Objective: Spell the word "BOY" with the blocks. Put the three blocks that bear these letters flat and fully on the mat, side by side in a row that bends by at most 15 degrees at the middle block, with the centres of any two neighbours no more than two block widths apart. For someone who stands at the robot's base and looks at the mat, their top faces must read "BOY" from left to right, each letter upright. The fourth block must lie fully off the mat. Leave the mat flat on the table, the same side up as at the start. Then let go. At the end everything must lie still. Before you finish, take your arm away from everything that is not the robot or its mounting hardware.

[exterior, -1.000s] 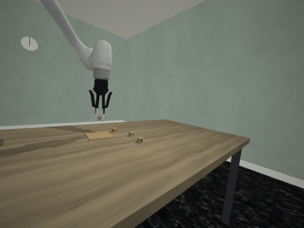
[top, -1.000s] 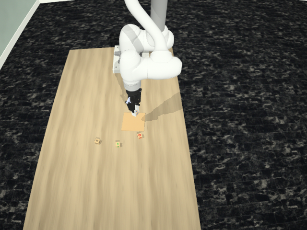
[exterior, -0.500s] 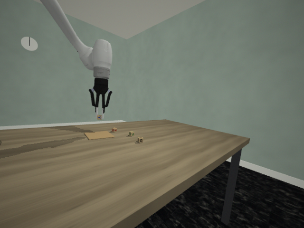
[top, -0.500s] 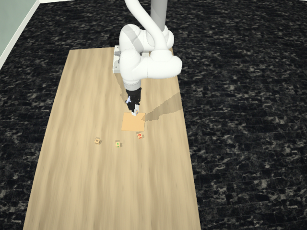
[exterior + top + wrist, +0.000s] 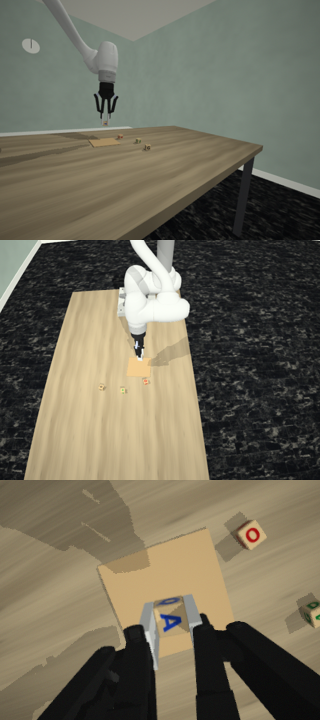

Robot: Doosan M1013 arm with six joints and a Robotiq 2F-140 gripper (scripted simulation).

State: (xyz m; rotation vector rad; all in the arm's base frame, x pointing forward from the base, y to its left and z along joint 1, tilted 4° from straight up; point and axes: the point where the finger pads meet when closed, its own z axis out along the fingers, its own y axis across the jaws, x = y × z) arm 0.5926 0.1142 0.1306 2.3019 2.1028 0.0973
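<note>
Now: the tan square mat 13 cm below my hand and 2 cm to the right of it.
</note>
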